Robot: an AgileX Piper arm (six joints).
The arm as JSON. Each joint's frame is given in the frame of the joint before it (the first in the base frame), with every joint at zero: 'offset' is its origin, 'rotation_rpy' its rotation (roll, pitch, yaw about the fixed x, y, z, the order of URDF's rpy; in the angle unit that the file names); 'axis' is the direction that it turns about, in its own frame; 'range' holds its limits. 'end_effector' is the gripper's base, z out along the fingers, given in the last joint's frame.
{
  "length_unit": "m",
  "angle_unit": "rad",
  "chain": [
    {
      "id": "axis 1",
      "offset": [
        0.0,
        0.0,
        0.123
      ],
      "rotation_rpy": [
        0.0,
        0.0,
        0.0
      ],
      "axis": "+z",
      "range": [
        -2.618,
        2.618
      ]
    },
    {
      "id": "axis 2",
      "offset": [
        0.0,
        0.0,
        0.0
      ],
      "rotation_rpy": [
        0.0,
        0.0,
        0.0
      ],
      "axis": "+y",
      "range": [
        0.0,
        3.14
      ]
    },
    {
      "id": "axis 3",
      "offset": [
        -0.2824,
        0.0,
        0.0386
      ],
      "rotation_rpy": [
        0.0,
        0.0,
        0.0
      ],
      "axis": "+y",
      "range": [
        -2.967,
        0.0
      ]
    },
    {
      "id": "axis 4",
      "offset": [
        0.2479,
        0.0,
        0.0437
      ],
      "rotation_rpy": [
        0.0,
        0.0,
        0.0
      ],
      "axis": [
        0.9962,
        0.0,
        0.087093
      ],
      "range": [
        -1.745,
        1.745
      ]
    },
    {
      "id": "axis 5",
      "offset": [
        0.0,
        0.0,
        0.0
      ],
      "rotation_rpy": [
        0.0,
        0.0,
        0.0
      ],
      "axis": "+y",
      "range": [
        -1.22,
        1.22
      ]
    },
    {
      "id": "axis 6",
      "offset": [
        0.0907,
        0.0,
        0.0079
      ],
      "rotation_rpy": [
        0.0,
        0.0,
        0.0
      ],
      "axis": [
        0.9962,
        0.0,
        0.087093
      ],
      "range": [
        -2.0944,
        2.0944
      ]
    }
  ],
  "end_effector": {
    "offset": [
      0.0,
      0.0,
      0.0
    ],
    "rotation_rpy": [
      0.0,
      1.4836,
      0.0
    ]
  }
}
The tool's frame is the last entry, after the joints.
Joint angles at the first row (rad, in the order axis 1, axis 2, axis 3, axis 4, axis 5, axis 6):
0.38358 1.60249 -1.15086 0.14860 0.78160 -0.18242
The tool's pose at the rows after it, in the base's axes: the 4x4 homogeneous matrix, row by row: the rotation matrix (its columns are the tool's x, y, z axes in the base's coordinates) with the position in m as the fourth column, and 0 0 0 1 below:
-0.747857 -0.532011 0.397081 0.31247; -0.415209 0.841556 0.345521 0.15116; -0.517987 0.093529 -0.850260 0.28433; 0 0 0 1
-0.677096 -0.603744 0.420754 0.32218; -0.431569 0.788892 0.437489 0.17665; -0.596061 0.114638 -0.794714 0.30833; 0 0 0 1
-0.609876 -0.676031 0.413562 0.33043; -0.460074 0.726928 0.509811 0.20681; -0.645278 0.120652 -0.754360 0.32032; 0 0 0 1
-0.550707 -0.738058 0.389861 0.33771; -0.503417 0.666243 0.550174 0.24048; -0.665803 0.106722 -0.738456 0.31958; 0 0 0 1
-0.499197 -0.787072 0.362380 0.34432; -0.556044 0.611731 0.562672 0.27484; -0.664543 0.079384 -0.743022 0.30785; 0 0 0 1
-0.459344 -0.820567 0.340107 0.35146; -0.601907 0.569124 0.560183 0.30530; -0.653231 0.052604 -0.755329 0.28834; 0 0 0 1
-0.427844 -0.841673 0.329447 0.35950; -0.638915 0.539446 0.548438 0.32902; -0.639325 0.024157 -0.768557 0.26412; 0 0 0 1
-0.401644 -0.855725 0.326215 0.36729; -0.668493 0.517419 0.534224 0.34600; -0.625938 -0.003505 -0.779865 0.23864; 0 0 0 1
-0.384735 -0.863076 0.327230 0.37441; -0.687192 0.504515 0.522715 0.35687; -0.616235 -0.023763 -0.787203 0.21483; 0 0 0 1
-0.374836 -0.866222 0.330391 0.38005; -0.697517 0.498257 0.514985 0.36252; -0.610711 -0.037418 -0.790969 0.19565; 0 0 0 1
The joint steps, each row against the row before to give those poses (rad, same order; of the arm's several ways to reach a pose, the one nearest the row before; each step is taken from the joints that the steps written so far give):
0.02520 0.01897 -0.13118 0.07562 0.01657 -0.06035
0.04032 0.04076 -0.12617 0.07344 0.00694 -0.06387
0.05206 0.06539 -0.11753 0.05266 0.00425 -0.05463
0.06099 0.08646 -0.11004 0.01257 0.00311 -0.03163
0.06070 0.10085 -0.10344 -0.01864 0.00261 -0.01445
0.04787 0.10529 -0.09273 -0.02561 -0.00257 -0.00792
0.03201 0.09962 -0.07507 -0.02772 -0.01343 -0.00791
0.01938 0.08698 -0.05534 -0.02365 -0.02156 -0.01224
0.00929 0.07065 -0.03635 -0.01450 -0.02753 -0.01258
0.00245 0.04988 -0.01789 -0.00625 -0.02863 -0.01264

